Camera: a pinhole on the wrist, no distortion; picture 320 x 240 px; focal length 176.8 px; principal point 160.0 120.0 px. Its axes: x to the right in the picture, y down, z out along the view. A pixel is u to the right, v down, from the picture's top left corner.
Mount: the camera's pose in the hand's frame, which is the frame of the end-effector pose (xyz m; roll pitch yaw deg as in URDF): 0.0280 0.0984 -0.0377 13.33 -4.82 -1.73
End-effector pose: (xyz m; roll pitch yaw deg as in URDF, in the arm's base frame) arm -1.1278 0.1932 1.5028 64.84 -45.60 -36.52
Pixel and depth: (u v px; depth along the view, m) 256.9 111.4 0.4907
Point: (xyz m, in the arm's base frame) -1.3304 -0.1931 1.7900
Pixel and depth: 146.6 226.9 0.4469
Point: -1.5773 0.1516 1.7726
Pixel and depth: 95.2 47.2 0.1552
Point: -1.2257 0.1620 1.5014
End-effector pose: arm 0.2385 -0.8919 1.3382 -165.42 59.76 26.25
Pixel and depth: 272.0 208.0 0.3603
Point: 0.0627 -1.0727 0.9390
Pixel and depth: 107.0 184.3 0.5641
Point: -0.2729 -1.1802 1.2146
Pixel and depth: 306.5 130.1 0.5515
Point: -0.0350 -0.8632 0.6996
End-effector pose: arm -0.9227 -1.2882 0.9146 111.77 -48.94 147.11
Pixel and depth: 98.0 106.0 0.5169
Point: -0.7373 -0.9465 0.6250
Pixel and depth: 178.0 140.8 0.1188
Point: -0.8503 -1.2073 0.9686
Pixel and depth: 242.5 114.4 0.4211
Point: -0.9350 -0.8628 0.9514
